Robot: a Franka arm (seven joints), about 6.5 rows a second.
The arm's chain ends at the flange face. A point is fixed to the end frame.
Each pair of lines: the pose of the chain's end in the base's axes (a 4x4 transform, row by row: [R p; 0 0 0 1], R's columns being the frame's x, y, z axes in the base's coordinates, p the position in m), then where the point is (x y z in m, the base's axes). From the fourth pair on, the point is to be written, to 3 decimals.
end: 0.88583 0.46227 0.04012 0.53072; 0.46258 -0.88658 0.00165 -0.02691; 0.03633 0.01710 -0.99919 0.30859; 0 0 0 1
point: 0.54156 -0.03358 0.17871
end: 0.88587 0.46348 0.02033 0.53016; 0.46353 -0.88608 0.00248 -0.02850; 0.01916 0.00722 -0.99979 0.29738; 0 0 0 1
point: 0.53843 -0.03505 0.16730
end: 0.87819 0.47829 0.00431 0.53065; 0.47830 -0.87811 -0.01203 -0.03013; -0.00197 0.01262 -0.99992 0.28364; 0 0 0 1
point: 0.53695 -0.03847 0.15356
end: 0.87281 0.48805 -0.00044 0.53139; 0.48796 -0.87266 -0.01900 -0.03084; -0.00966 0.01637 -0.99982 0.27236; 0 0 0 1
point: 0.537 -0.040 0.142
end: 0.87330 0.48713 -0.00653 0.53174; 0.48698 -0.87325 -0.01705 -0.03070; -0.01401 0.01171 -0.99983 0.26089; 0 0 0 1
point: 0.537 -0.040 0.131
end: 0.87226 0.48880 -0.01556 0.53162; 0.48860 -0.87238 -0.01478 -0.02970; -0.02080 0.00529 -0.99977 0.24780; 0 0 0 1
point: 0.535 -0.038 0.118
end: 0.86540 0.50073 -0.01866 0.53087; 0.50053 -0.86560 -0.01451 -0.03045; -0.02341 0.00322 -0.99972 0.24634; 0 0 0 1
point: 0.534 -0.039 0.116
